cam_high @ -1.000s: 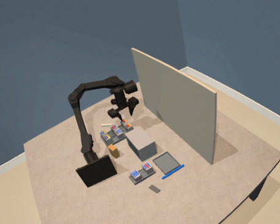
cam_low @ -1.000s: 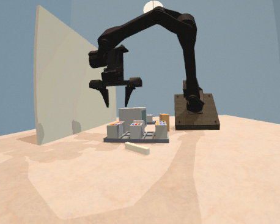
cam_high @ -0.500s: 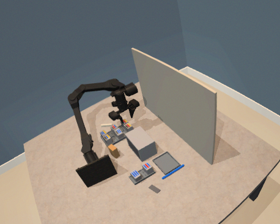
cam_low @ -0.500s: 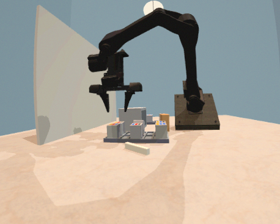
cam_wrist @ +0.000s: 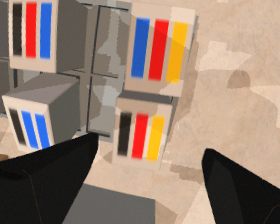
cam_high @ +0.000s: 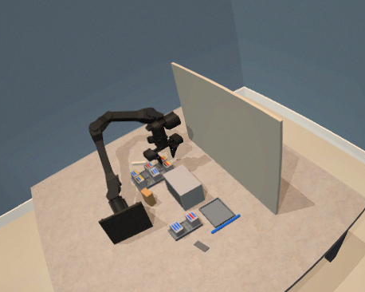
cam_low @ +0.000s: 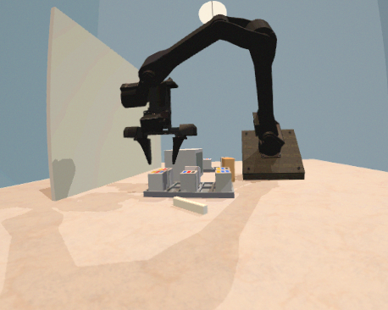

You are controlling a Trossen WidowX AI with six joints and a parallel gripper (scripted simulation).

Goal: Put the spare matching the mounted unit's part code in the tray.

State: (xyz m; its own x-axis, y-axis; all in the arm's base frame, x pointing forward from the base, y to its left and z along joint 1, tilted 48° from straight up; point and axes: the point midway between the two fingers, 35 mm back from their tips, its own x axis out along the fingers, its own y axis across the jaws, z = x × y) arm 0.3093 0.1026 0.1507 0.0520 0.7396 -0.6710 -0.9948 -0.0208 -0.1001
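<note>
Right now the grey spare block is 2 cm below my gripper tip and 1 cm behind it. From my gripper tip the other things lie so: beige panel: 20 cm ahead, 19 cm to the right, 16 cm above; then grey mounted unit: 18 cm to the right, 2 cm behind, 1 cm below; then grey tray: 36 cm to the right, 6 cm below, 2 cm ahead.
</note>
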